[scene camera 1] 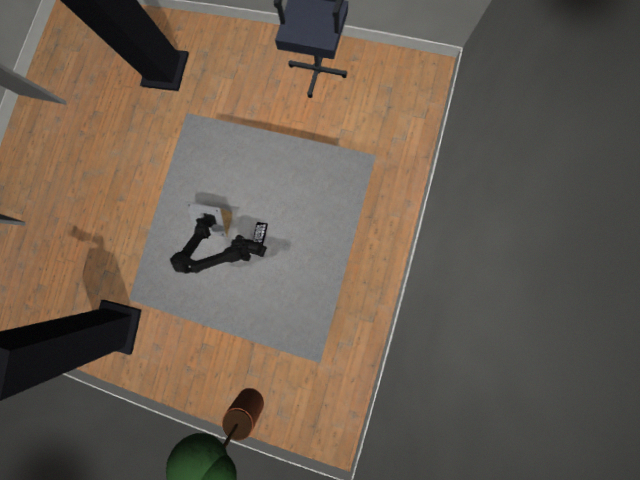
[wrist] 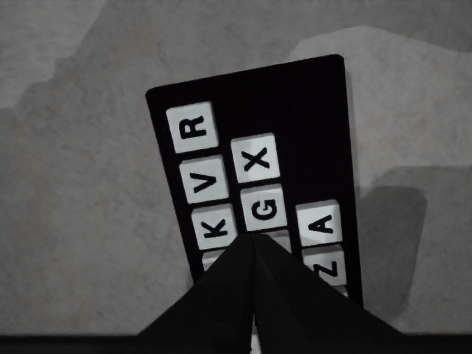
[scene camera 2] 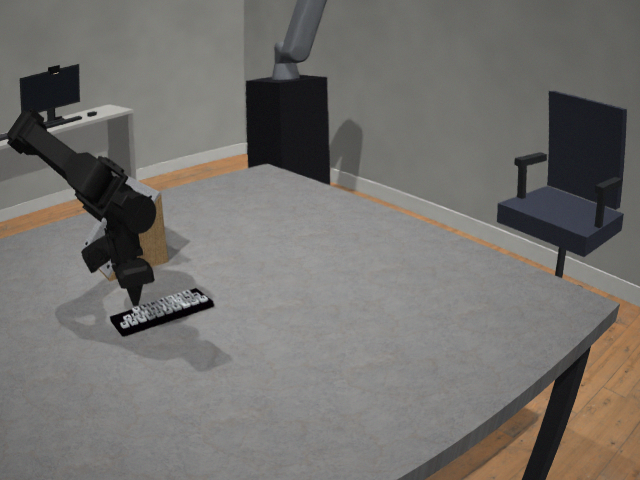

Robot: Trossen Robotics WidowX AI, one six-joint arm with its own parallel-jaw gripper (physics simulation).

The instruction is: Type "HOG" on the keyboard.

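Places are measured from the arm's base along level axes (x ahead, y left, z up), in millimetres.
Pixels of known places: gripper, fingertip midpoint: [wrist: 252,247] [scene camera 2: 135,305]; arm's base at its link origin: [scene camera 1: 210,218].
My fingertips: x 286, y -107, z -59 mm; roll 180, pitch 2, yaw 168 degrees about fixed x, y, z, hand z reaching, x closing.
Observation:
Ahead of a thing's pixels: the offset from my fingertips to its top centre. Level surfaces: height alone.
The black keyboard @(dx -4, dy +50, dz -20 mm) [scene camera 1: 260,232] [scene camera 2: 168,317] [wrist: 310,100] with white letter keys lies flat on the grey table. In the wrist view its end shows keys R, V, K, X, the G key @(dx -5, dy -2, dz -20 mm) [wrist: 263,207], A and part of Z. My gripper [scene camera 2: 135,303] [wrist: 252,247] is shut and empty, pointing down over this end of the keyboard. Its tips appear over the middle row, at the key beside G, whose letter they hide. Whether they touch that key I cannot tell. The H and O keys do not show in the wrist view; letters are too small to read in the scene views.
The grey table @(dz -38 mm) [scene camera 1: 289,180] [scene camera 2: 361,310] carries a slanted wooden block with a white plate [scene camera 1: 199,208] beside the arm. An office chair [scene camera 1: 312,31] [scene camera 2: 563,214], a black pedestal [scene camera 2: 286,129] with a grey arm, and a potted plant [scene camera 1: 201,459] stand off the table.

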